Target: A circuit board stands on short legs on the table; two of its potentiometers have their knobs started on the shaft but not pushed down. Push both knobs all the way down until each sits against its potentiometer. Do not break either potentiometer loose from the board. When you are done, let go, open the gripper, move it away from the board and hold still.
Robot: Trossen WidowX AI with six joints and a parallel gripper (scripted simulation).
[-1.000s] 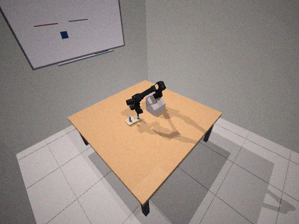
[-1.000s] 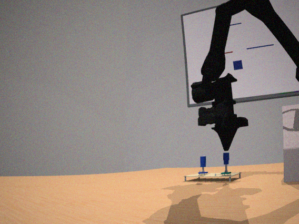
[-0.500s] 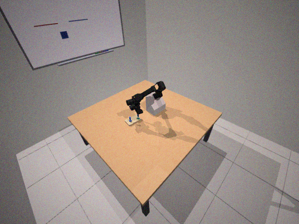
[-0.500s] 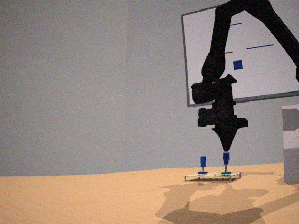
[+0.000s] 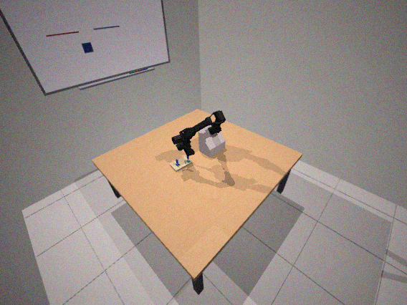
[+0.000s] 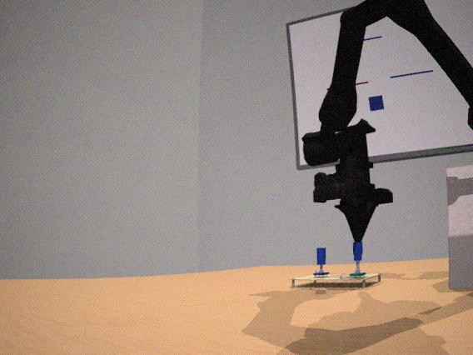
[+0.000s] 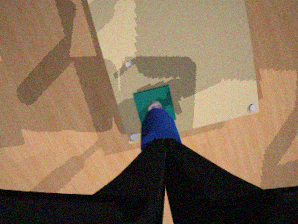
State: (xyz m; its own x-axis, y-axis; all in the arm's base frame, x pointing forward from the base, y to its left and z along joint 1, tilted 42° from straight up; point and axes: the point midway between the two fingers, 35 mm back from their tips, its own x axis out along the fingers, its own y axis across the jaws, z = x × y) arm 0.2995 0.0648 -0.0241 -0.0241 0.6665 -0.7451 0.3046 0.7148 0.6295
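Now: the green potentiometer 4 cm below my gripper tip.
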